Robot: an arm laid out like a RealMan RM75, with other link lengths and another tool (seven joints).
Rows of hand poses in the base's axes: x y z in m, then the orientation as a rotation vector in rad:
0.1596, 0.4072, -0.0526, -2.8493, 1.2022, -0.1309
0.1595, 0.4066, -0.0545, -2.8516, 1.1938, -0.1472
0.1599, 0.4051, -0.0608, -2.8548, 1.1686, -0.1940
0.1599, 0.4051, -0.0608, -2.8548, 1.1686, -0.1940
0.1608, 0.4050, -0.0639, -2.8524, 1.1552, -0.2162
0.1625, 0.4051, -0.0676, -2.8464, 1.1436, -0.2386
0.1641, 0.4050, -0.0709, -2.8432, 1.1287, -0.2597
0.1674, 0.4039, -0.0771, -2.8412, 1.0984, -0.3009
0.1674, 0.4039, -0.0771, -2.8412, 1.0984, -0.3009
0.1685, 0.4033, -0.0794, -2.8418, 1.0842, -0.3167
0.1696, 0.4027, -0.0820, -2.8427, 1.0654, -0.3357
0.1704, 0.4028, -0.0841, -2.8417, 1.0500, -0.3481
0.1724, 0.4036, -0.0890, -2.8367, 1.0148, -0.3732
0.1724, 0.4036, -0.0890, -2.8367, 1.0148, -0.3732
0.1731, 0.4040, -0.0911, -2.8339, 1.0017, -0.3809
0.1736, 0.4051, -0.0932, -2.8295, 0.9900, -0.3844
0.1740, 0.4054, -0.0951, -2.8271, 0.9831, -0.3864
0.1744, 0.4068, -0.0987, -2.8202, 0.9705, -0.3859
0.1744, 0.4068, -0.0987, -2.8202, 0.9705, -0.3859
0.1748, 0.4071, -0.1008, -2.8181, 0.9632, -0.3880
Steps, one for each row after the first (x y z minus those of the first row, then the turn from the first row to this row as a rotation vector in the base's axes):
-0.0001, -0.0006, -0.0019, -0.0040, -0.0099, 0.0053
0.0003, -0.0021, -0.0082, -0.0128, -0.0396, 0.0206
0.0003, -0.0021, -0.0082, -0.0128, -0.0396, 0.0206
0.0012, -0.0022, -0.0113, -0.0135, -0.0554, 0.0280
0.0029, -0.0021, -0.0150, -0.0120, -0.0725, 0.0335
0.0045, -0.0022, -0.0183, -0.0116, -0.0881, 0.0416
0.0078, -0.0033, -0.0245, -0.0147, -0.1172, 0.0592
0.0078, -0.0033, -0.0245, -0.0147, -0.1172, 0.0592
0.0089, -0.0039, -0.0268, -0.0165, -0.1281, 0.0679
0.0100, -0.0045, -0.0294, -0.0185, -0.1414, 0.0794
0.0108, -0.0044, -0.0315, -0.0178, -0.1512, 0.0886
0.0128, -0.0036, -0.0364, -0.0130, -0.1730, 0.1092
0.0128, -0.0036, -0.0364, -0.0130, -0.1730, 0.1092
0.0135, -0.0032, -0.0385, -0.0099, -0.1805, 0.1168
0.0140, -0.0021, -0.0406, -0.0044, -0.1862, 0.1233
0.0144, -0.0018, -0.0425, -0.0013, -0.1895, 0.1272
0.0148, -0.0004, -0.0461, 0.0079, -0.1942, 0.1340
0.0148, -0.0004, -0.0461, 0.0079, -0.1942, 0.1340
0.0152, -0.0001, -0.0482, 0.0108, -0.1974, 0.1383

